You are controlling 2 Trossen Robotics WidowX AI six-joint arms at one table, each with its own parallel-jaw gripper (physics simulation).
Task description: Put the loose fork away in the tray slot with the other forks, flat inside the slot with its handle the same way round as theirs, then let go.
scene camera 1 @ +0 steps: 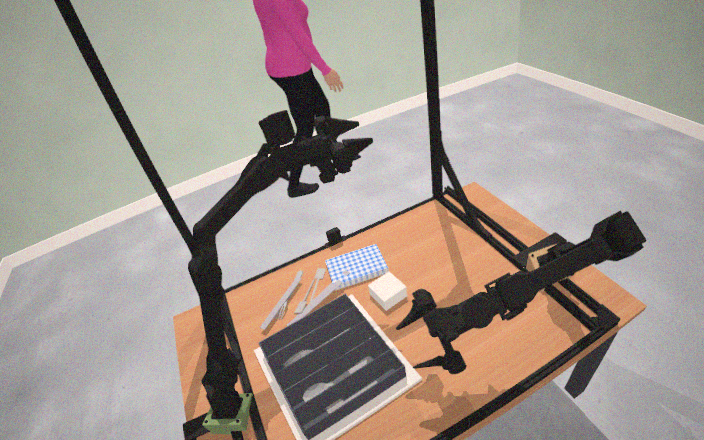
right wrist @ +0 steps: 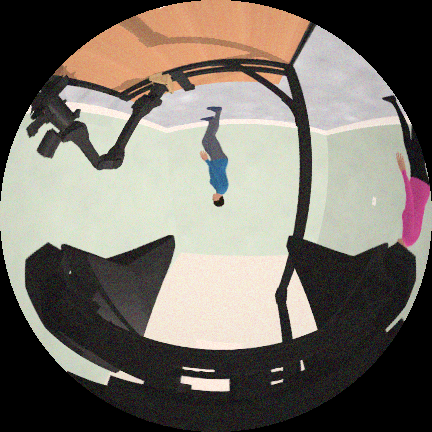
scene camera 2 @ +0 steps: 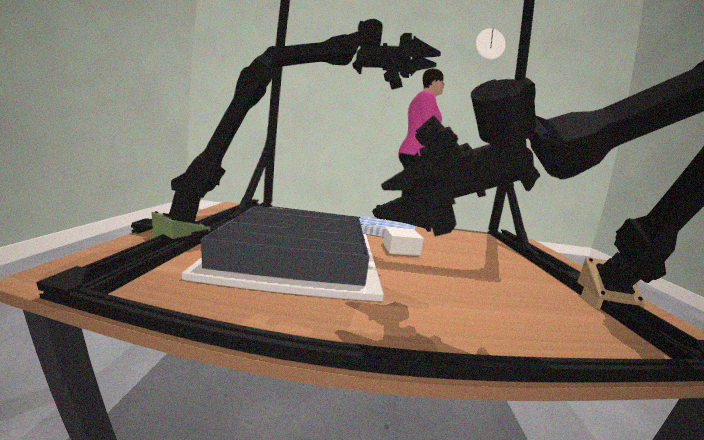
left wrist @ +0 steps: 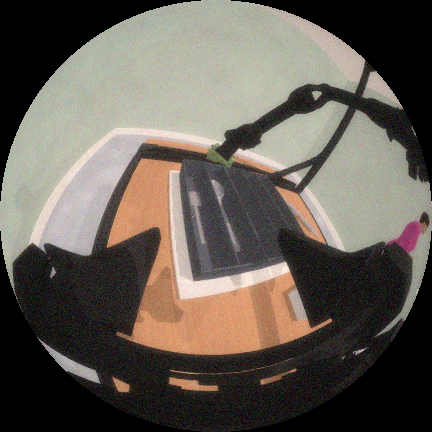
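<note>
The loose fork seems to be the thin grey piece with a squared head [scene camera 1: 320,272] among cutlery behind the tray; its tines are too blurred to tell. The dark tray [scene camera 1: 384,343] [scene camera 2: 285,259] [left wrist: 240,272] has long slots. A squared-headed piece, apparently a fork [scene camera 1: 334,405] [left wrist: 194,197], lies in an outer slot, head toward the green-mounted arm base. Spoon-like pieces [scene camera 1: 316,389] [left wrist: 218,190] lie in other slots. My left gripper [scene camera 1: 407,347] [scene camera 2: 378,198] [left wrist: 220,233] is open and empty above the table beside the tray. My right gripper [scene camera 1: 364,131] [scene camera 2: 437,58] [right wrist: 232,241] is open and empty, high up.
The tray stands on a white board [scene camera 1: 416,379] [scene camera 2: 290,287] [left wrist: 200,292]. A white block [scene camera 1: 387,291] [scene camera 2: 402,241] [left wrist: 297,304] and a blue checked cloth [scene camera 1: 357,265] [scene camera 2: 386,225] lie near it. Long grey bars [scene camera 1: 281,300] flank the loose cutlery. A black frame edges the table.
</note>
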